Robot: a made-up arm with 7 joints. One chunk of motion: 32 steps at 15 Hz.
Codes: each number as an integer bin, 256 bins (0 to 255) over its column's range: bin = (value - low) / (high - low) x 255, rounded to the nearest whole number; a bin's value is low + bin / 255 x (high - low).
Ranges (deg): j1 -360.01..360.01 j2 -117.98..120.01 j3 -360.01..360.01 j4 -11..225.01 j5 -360.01..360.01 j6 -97.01..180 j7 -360.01..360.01
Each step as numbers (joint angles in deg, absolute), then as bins.
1 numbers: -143.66 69.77 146.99 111.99 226.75 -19.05 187.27
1 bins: 77 201 180 133 208 72 194
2 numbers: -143.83 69.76 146.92 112.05 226.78 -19.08 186.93
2 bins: 77 201 180 133 208 72 194
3 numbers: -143.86 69.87 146.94 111.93 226.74 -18.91 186.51
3 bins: 77 201 180 133 208 72 194
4 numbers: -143.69 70.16 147.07 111.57 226.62 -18.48 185.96
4 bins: 77 202 180 132 208 72 193
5 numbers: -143.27 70.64 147.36 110.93 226.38 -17.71 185.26
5 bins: 77 202 180 132 208 73 193
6 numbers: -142.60 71.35 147.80 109.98 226.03 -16.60 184.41
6 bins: 77 203 180 131 208 74 193
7 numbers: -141.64 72.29 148.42 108.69 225.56 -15.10 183.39
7 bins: 77 204 180 129 207 75 192
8 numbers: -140.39 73.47 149.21 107.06 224.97 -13.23 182.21
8 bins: 78 205 180 128 207 77 192
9 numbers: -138.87 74.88 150.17 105.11 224.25 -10.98 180.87
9 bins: 78 207 181 125 207 79 192
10 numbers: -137.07 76.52 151.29 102.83 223.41 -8.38 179.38
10 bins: 79 208 181 123 207 82 191
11 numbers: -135.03 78.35 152.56 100.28 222.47 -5.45 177.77
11 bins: 80 210 182 120 206 84 190
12 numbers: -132.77 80.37 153.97 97.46 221.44 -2.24 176.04
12 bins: 80 213 182 117 206 87 190
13 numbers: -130.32 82.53 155.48 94.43 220.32 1.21 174.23
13 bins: 81 215 183 114 206 90 189
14 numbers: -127.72 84.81 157.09 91.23 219.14 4.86 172.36
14 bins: 82 217 183 110 205 94 189
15 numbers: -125.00 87.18 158.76 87.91 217.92 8.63 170.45
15 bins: 83 220 184 107 205 97 188
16 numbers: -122.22 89.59 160.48 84.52 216.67 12.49 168.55
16 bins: 84 222 184 103 204 101 187
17 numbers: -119.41 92.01 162.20 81.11 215.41 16.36 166.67
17 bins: 85 225 185 100 204 104 187
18 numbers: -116.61 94.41 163.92 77.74 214.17 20.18 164.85
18 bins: 86 228 186 96 203 108 186
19 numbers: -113.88 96.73 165.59 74.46 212.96 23.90 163.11
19 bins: 87 230 186 92 203 111 185
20 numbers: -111.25 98.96 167.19 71.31 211.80 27.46 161.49
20 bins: 88 232 187 89 203 115 185
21 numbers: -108.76 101.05 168.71 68.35 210.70 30.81 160.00
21 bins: 89 235 187 86 202 118 184
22 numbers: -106.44 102.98 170.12 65.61 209.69 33.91 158.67
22 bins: 90 237 188 83 202 121 184
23 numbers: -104.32 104.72 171.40 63.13 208.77 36.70 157.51
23 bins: 91 239 188 80 201 123 183
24 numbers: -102.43 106.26 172.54 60.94 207.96 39.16 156.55
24 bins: 91 240 189 78 201 125 183
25 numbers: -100.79 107.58 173.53 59.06 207.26 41.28 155.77
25 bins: 92 242 189 76 201 127 183
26 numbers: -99.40 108.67 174.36 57.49 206.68 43.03 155.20
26 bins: 92 243 189 74 201 129 182
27 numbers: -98.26 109.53 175.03 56.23 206.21 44.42 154.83
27 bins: 93 244 189 73 201 130 182
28 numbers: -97.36 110.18 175.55 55.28 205.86 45.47 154.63
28 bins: 93 244 190 72 200 131 182
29 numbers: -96.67 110.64 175.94 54.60 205.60 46.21 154.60
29 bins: 93 245 190 71 200 132 182
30 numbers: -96.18 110.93 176.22 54.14 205.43 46.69 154.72
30 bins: 93 245 190 70 200 132 182
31 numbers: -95.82 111.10 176.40 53.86 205.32 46.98 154.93
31 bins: 94 245 190 70 200 133 182
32 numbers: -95.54 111.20 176.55 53.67 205.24 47.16 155.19
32 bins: 94 246 190 70 200 133 182
